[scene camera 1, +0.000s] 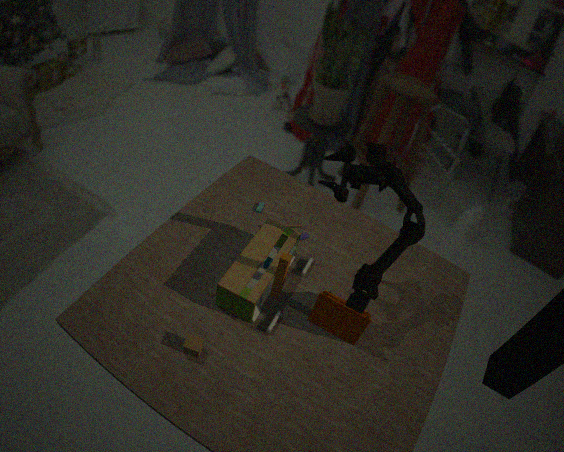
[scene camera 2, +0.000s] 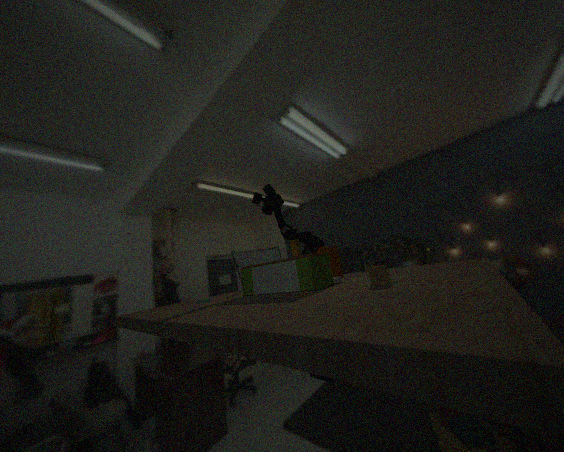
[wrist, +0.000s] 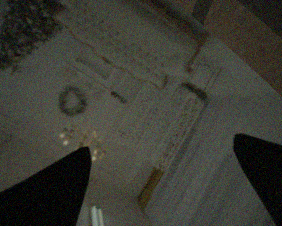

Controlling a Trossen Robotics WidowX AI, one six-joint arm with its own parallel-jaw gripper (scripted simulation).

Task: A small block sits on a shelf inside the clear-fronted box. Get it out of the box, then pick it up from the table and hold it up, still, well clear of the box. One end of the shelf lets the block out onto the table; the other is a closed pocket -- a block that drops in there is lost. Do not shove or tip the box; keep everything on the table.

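My gripper point(scene camera 1: 321, 170). Gripper again, point(wrist: 162, 148). A box point(scene camera 1: 242, 290), out of frame in the wrist view.
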